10 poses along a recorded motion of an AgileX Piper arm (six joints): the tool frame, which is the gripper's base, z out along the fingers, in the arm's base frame.
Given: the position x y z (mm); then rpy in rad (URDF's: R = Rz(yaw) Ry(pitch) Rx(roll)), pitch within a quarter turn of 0, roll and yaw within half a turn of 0.
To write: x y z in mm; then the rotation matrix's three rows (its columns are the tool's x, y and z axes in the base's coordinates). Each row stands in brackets. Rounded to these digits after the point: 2 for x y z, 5 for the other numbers.
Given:
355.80, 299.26, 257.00, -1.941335, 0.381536, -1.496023
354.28, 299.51, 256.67, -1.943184, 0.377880, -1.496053
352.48, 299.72, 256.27, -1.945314, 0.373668, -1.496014
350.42, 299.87, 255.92, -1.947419, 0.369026, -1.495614
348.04, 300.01, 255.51, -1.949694, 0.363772, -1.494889
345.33, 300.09, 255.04, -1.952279, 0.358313, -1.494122
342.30, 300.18, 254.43, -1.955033, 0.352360, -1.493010
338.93, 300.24, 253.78, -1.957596, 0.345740, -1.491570
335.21, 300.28, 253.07, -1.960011, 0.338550, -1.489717
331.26, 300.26, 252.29, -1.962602, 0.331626, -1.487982
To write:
[355.80, 299.26, 257.00], [[0.06933, -0.38703, 0.91946], [-0.92550, 0.31905, 0.20409], [-0.37235, -0.86511, -0.33608]]
[354.28, 299.51, 256.67], [[0.06941, -0.38849, 0.91884], [-0.92685, 0.31553, 0.20342], [-0.36895, -0.86575, -0.33817]]
[352.48, 299.72, 256.27], [[0.06956, -0.39018, 0.91811], [-0.92839, 0.31145, 0.20270], [-0.36503, -0.86646, -0.34058]]
[350.42, 299.87, 255.92], [[0.07005, -0.39194, 0.91732], [-0.93004, 0.30685, 0.20213], [-0.36071, -0.86731, -0.34302]]
[348.04, 300.01, 255.51], [[0.07087, -0.39390, 0.91642], [-0.93187, 0.30156, 0.20169], [-0.35580, -0.86828, -0.34569]]
[345.33, 300.09, 255.04], [[0.07173, -0.39614, 0.91539], [-0.93374, 0.29601, 0.20127], [-0.35069, -0.86917, -0.34865]]
[342.30, 300.18, 254.43], [[0.07293, -0.39858, 0.91423], [-0.93572, 0.28985, 0.20102], [-0.34511, -0.87013, -0.35182]]
[338.93, 300.24, 253.78], [[0.07446, -0.40088, 0.91310], [-0.93787, 0.28302, 0.20073], [-0.33889, -0.87132, -0.35490]]
[335.21, 300.28, 253.07], [[0.07639, -0.40310, 0.91196], [-0.94014, 0.27554, 0.20055], [-0.33212, -0.87269, -0.35792]]
[331.26, 300.26, 252.29], [[0.07821, -0.40544, 0.91077], [-0.94227, 0.26829, 0.20035], [-0.32558, -0.87386, -0.36105]]

